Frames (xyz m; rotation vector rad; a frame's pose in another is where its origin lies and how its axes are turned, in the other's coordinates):
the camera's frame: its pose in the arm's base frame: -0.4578 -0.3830 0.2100 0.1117 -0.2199 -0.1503
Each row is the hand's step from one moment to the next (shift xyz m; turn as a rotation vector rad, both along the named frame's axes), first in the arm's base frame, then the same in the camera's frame.
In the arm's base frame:
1: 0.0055 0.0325 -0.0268 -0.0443 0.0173 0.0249
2: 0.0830 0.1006 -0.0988 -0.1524 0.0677 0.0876
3: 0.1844 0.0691 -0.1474 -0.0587 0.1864 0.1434
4: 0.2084 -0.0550 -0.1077 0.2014 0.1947 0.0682
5: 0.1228 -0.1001 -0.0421 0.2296 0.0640 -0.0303
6: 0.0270 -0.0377 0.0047 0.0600 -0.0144 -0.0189
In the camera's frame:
1: -0.0055 0.0293 -0.0303 -0.0403 0.0141 0.0325
2: 0.0433 0.0976 -0.1239 -0.1396 0.0569 0.1129
3: 0.1361 0.0743 -0.1910 -0.0566 0.1933 0.1348
4: 0.1874 -0.0393 -0.1462 0.1773 0.2273 0.0025
5: 0.1258 -0.0870 -0.0591 0.2049 0.0903 -0.0871
6: 0.0331 -0.0328 0.0020 0.0563 -0.0084 -0.0305

